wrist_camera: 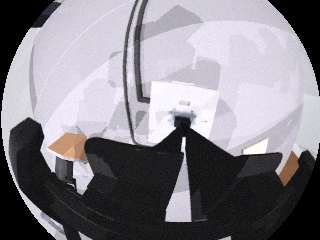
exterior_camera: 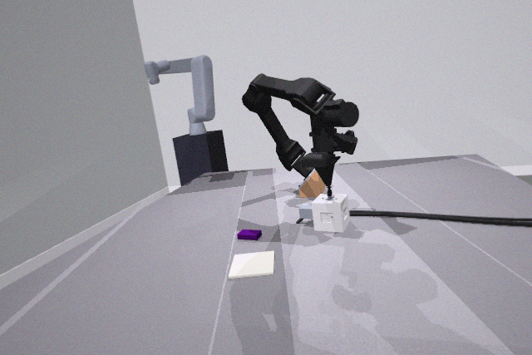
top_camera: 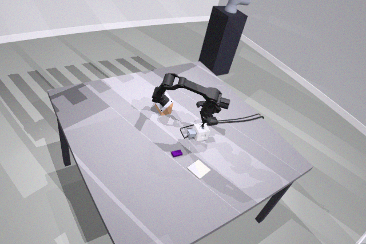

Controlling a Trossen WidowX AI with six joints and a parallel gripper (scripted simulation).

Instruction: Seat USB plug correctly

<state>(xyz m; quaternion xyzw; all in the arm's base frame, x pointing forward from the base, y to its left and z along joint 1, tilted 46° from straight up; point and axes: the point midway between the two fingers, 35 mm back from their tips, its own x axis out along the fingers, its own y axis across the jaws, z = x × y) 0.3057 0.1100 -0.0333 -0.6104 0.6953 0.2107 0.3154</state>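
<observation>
Now: gripper tip 20 mm above the small USB plug. Round my gripper tip: USB socket (40 mm below); then purple block (210 mm to the right, 100 mm below, 70 mm ahead); then flat white tile (220 mm ahead, 150 mm to the right, 110 mm below).
</observation>
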